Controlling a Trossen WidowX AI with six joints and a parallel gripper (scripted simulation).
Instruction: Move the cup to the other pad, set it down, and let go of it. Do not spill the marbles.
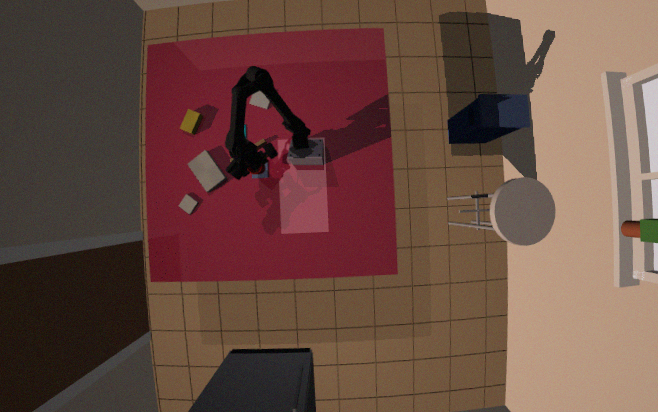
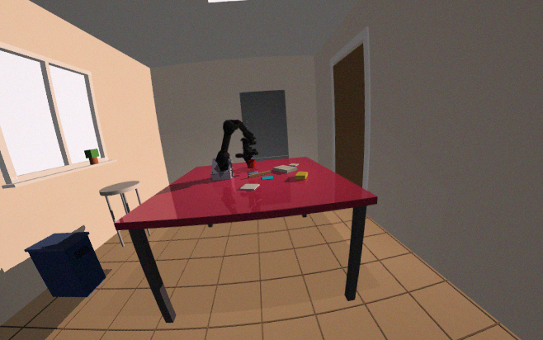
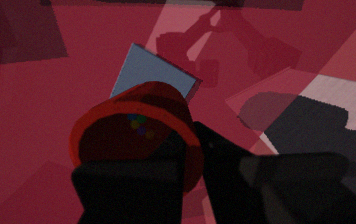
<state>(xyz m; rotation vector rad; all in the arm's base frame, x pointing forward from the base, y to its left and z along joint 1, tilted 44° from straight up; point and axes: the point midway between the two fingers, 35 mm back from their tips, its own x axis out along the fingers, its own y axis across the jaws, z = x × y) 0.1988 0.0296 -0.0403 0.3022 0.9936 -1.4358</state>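
The teal pad lies 12 cm ahead of my gripper tip, 20 cm to the right of it and 9 cm below it. Also, from my gripper tip: red cup: 3 cm ahead, 1 cm to the left; wooden stick: 8 cm ahead, 9 cm to the right, 8 cm below.
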